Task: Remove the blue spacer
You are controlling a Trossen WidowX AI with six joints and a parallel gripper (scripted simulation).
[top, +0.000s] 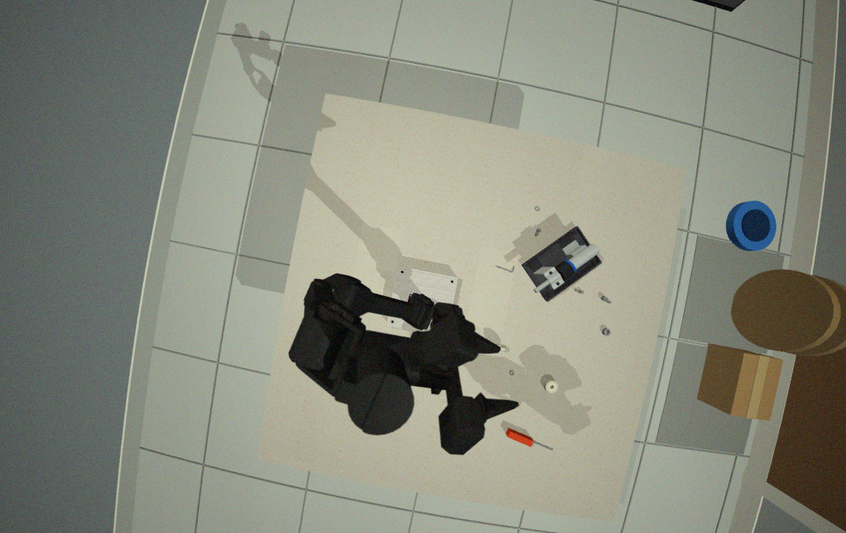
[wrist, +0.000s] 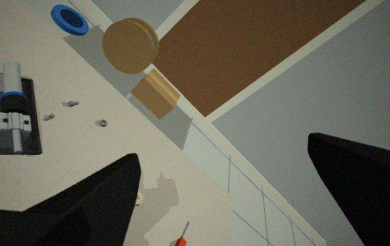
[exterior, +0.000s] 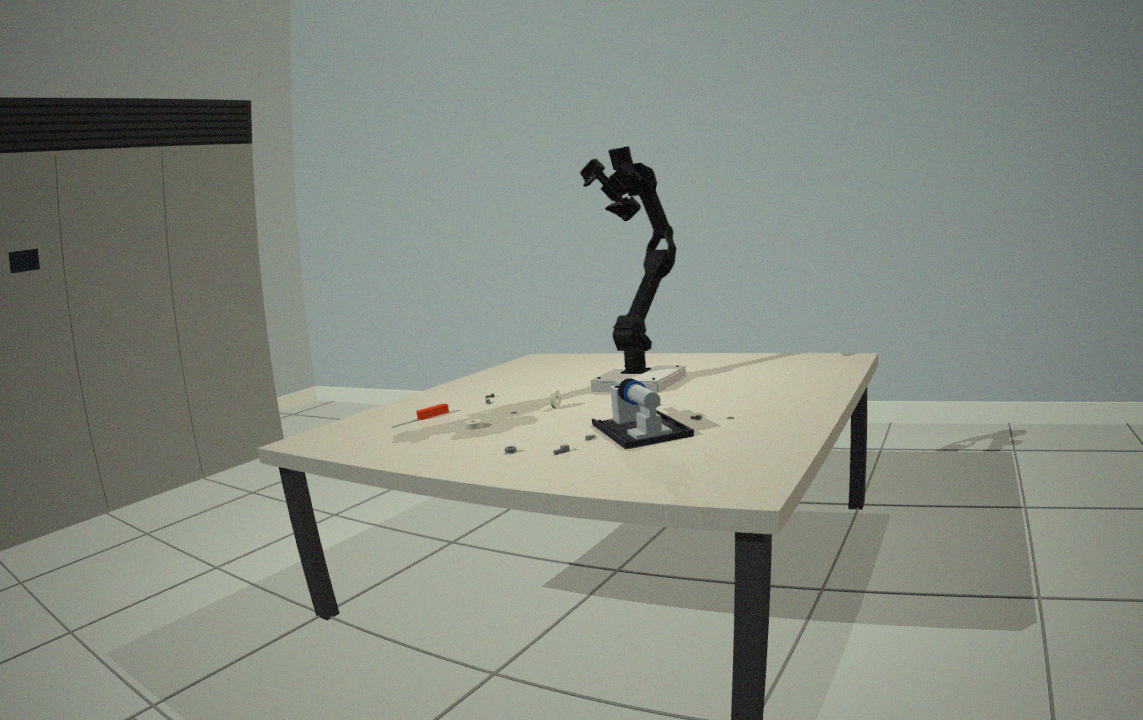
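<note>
Right now the grey shaft is 44 cm below my gripper tip, 28 cm ahead of it and 21 cm to the left of it. Round my gripper tip: white ring: 51 cm below, 37 cm ahead, 18 cm to the right; blue spacer: 44 cm below, 29 cm ahead, 22 cm to the left.
</note>
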